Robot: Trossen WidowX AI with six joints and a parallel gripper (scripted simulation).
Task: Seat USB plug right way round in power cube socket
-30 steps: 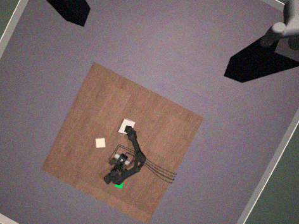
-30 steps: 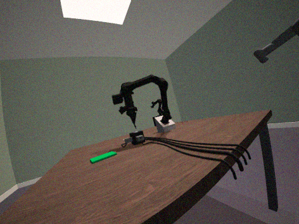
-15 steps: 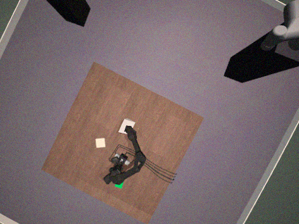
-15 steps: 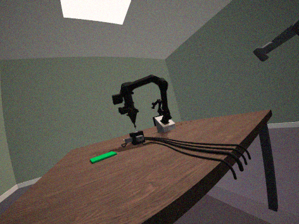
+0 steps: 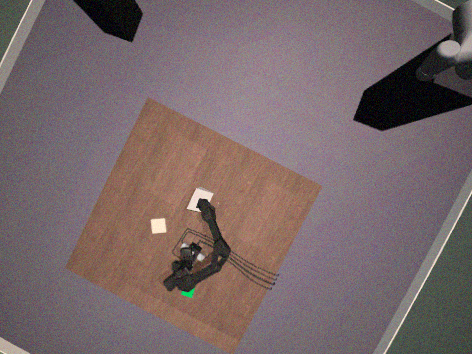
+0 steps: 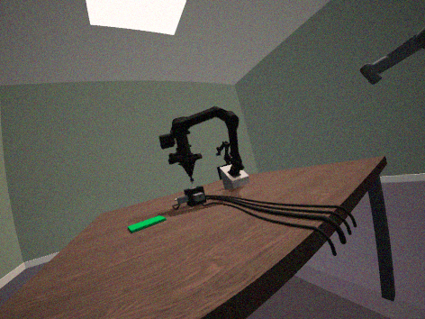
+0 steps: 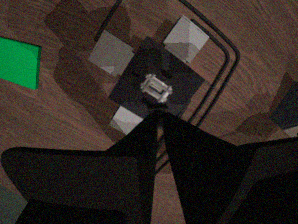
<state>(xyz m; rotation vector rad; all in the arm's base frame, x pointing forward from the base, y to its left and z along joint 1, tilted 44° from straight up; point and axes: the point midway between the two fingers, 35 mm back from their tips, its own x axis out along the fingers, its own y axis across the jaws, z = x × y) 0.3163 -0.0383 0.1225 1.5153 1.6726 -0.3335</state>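
Now: the USB plug 2 cm below my gripper tip. The rest, counted from my gripper tip: green flat block: 25 cm ahead, 13 cm below, 5 cm to the left; USB socket: 7 cm below, 1 cm to the right; pale square block: 29 cm to the right, 13 cm below, 6 cm behind.
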